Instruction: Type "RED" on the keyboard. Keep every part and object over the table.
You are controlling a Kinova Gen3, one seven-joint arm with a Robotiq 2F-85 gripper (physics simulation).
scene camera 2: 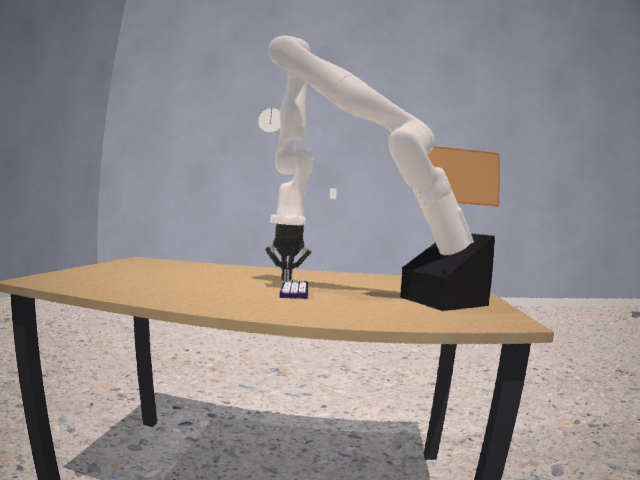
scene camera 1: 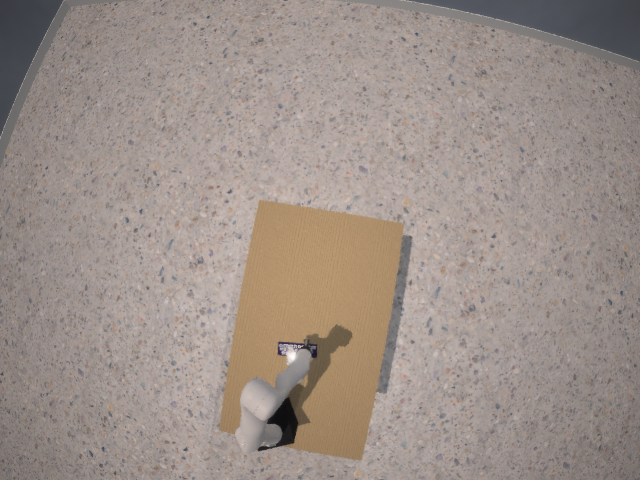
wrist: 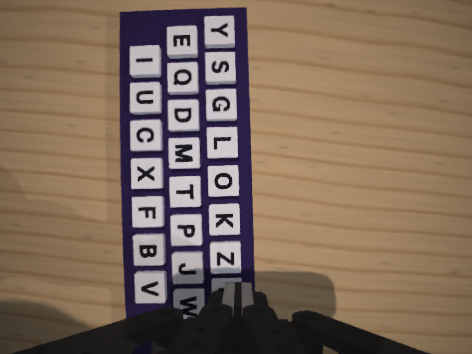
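Seen in the pictures: gripper, between the fingertips: [scene camera 2: 286, 282] [wrist: 237, 300]; arm's base, origin of its link: [scene camera 2: 455, 245] [scene camera 1: 273, 433].
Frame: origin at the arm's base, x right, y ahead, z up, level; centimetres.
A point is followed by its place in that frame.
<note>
A dark purple keyboard [scene camera 1: 281, 353] {x -8.8, y 36.7, z -13.1 cm} [scene camera 2: 294, 296] {x -11.4, y 38.4, z -13.8 cm} [wrist: 142, 27] {x -9.9, y 36.7, z -13.2 cm} with white letter keys lies on the table. In the wrist view its three key rows run top to bottom. The E key [wrist: 182, 41] {x -9.4, y 39.1, z -12.7 cm} is at the top of the middle row, and the D key [wrist: 183, 115] {x -5.6, y 40.1, z -12.7 cm} is two keys below it. No R key is visible there. My gripper [scene camera 1: 307, 341] {x 3.2, y 44.9, z -13.0 cm} [scene camera 2: 286, 279] {x 3.2, y 44.9, z -13.0 cm} [wrist: 237, 300] {x 3.2, y 44.9, z -13.0 cm} is shut and empty, pointing down. In the wrist view its tips overlap a partly hidden key just below Z [wrist: 225, 257] {x 1.1, y 43.7, z -12.7 cm}; whether they touch is unclear. The keyboard's lower end is hidden behind the gripper.
The wooden table [scene camera 1: 320, 263] {x -2.8, y 88.8, z -14.4 cm} [scene camera 2: 170, 281] {x -8.0, y 76.2, z -14.4 cm} carries the arm's black base [scene camera 1: 287, 426] {x 5.5, y 5.7, z -1.0 cm} [scene camera 2: 447, 281] {x -13.1, y 2.5, z -7.6 cm}, which stands at one end. The arm [scene camera 1: 294, 373] {x 1.7, y 47.4, z 31.5 cm} [scene camera 2: 356, 93] {x -11.3, y 25.6, z 35.6 cm} reaches over from it. A W key [wrist: 188, 302] {x 3.8, y 42.4, z -12.7 cm} shows left of the fingers, with a J key [wrist: 187, 268] {x 2.0, y 42.0, z -12.7 cm} above it.
</note>
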